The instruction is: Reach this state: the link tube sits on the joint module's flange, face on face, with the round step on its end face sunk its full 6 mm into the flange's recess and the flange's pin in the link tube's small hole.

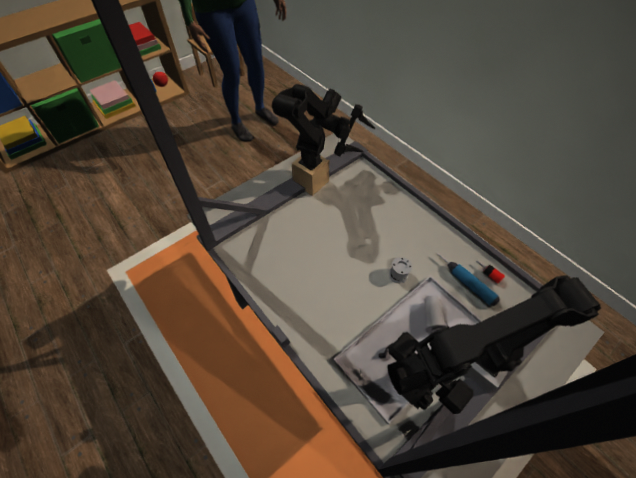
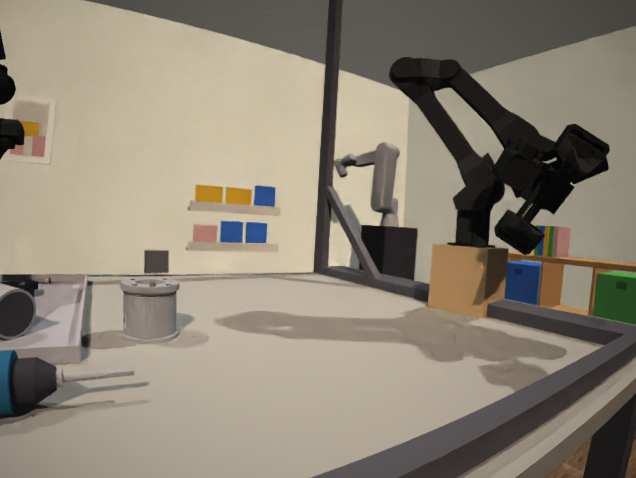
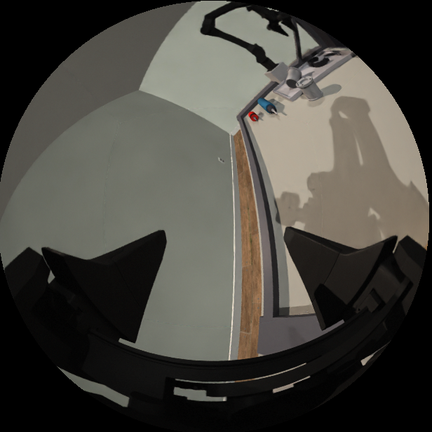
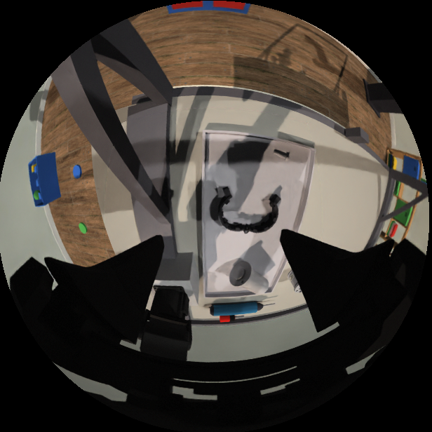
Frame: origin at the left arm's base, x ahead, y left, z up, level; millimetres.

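Where they show: left gripper, between the fingertips: (image 1: 369, 140) (image 2: 559, 204); left arm's base, origin of its link: (image 1: 310, 161) (image 2: 471, 246); right arm's base, origin of its link: (image 1: 490, 360).
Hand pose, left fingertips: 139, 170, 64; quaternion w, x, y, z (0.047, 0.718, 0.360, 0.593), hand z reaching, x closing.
Note:
Each offset is from my left fingertips to the centre of the thing, as dx, dy, dz.
The joint module @(+353, -306, -143) (image 1: 400, 269) (image 2: 149, 310) (image 3: 310, 90) is a short grey cylinder standing upright on the table, flange up. The link tube @(+516, -374, -142) (image 1: 435, 311) (image 2: 15, 310) (image 3: 293, 77) (image 4: 240, 272) is pale grey with a dark end face; it lies in the tray @(+505, -479, -166) (image 1: 383, 319) (image 4: 295, 170), apart from the module. The flange's pin and the tube's small hole are too small to tell. My left gripper (image 1: 367, 138) (image 3: 226, 235) is open and empty, high near its own base, far from both parts. My right gripper (image 1: 429, 372) (image 4: 222, 238) is open and empty above the tray.
A black C-shaped part (image 4: 247, 227) and a small dark piece (image 4: 281, 153) lie in the tray. A blue driver @(+530, -187, -155) (image 1: 474, 283) (image 4: 235, 308) and a red one @(+578, -113, -158) (image 1: 494, 274) (image 4: 225, 319) lie beside it. Dark frame rails edge the table; a post (image 2: 329, 128) rises from them.

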